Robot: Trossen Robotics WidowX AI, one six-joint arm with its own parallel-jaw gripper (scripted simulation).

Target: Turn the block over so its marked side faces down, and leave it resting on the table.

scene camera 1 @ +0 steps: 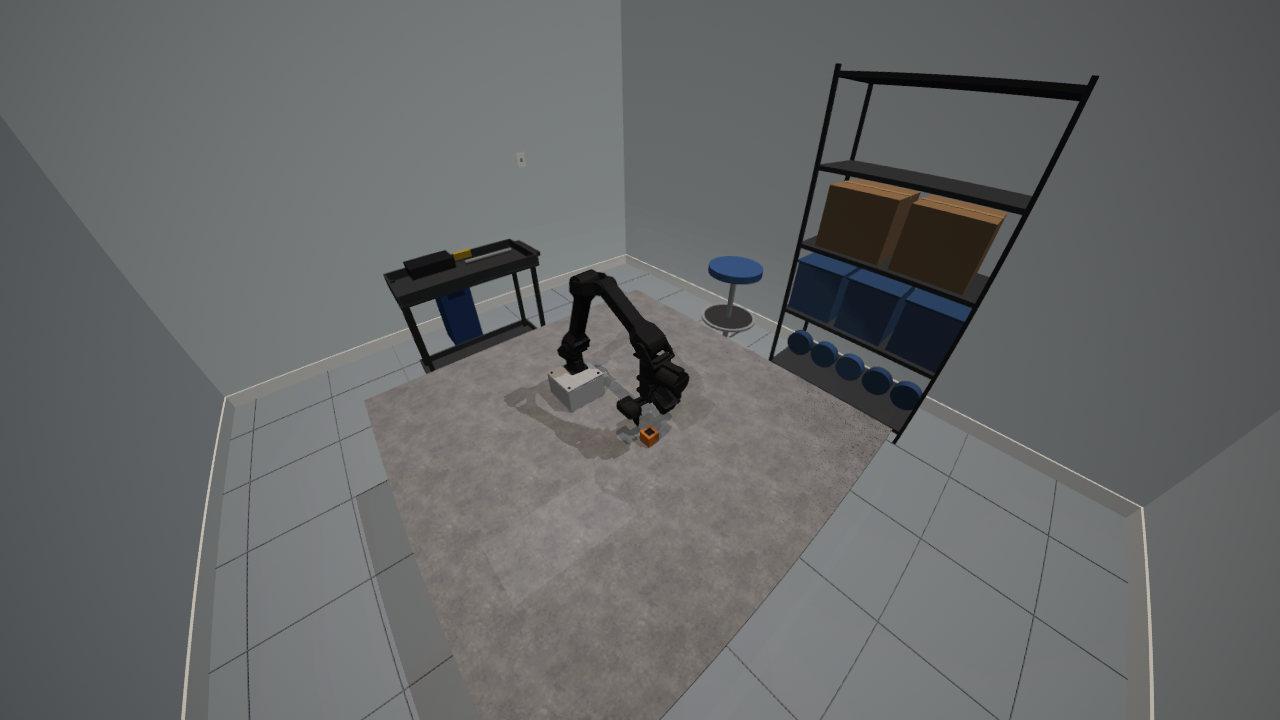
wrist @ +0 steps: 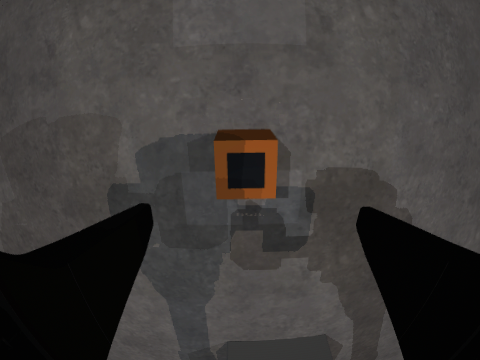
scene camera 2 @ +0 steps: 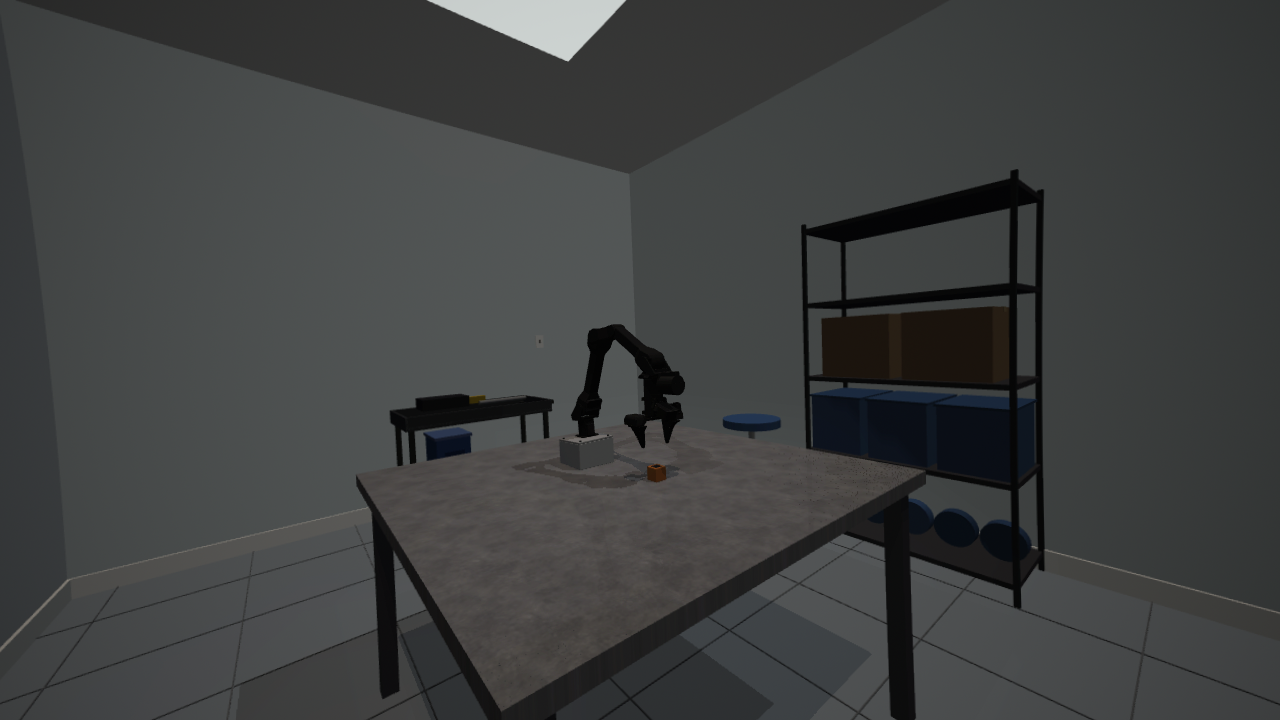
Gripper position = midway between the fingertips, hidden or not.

My gripper (scene camera 2: pixel 655 445) is open, holding nothing.
My gripper shows as well in scene camera 1 (scene camera 1: pixel 649 417) and in the wrist view (wrist: pixel 258 217).
